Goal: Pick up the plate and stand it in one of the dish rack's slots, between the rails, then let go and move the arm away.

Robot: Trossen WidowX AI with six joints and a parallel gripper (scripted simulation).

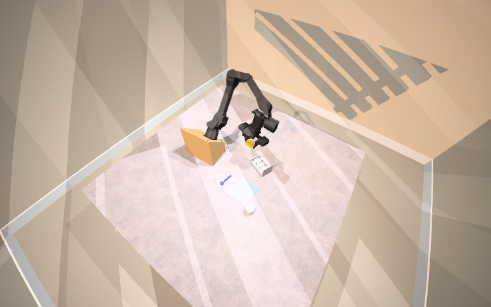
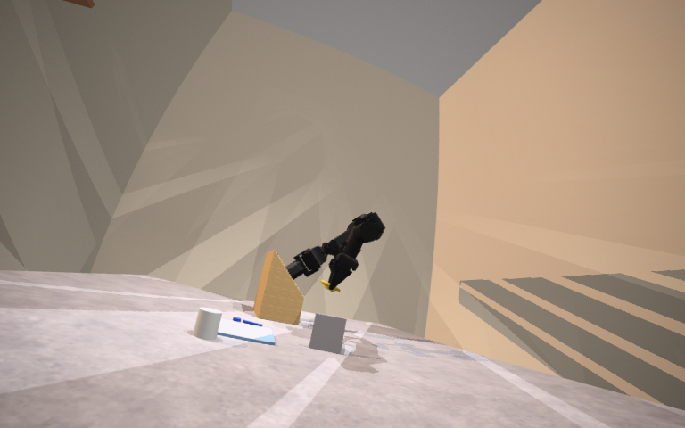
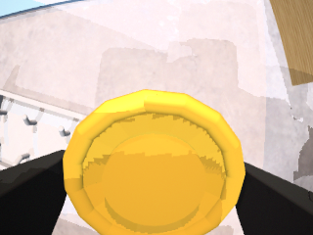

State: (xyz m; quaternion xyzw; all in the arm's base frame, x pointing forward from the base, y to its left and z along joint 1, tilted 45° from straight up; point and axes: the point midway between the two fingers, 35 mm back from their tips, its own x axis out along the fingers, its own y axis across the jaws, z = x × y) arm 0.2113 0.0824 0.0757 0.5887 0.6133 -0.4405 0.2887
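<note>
My gripper tip is 12 cm above the grey dish rack, 9 cm short of it and 1 cm to the left of it. Round my gripper tip: yellow plate: 1 cm above; blue spoon: 21 cm to the right, 14 cm below, 3 cm behind; cream cup: 28 cm to the right, 19 cm ahead, 12 cm below.
</note>
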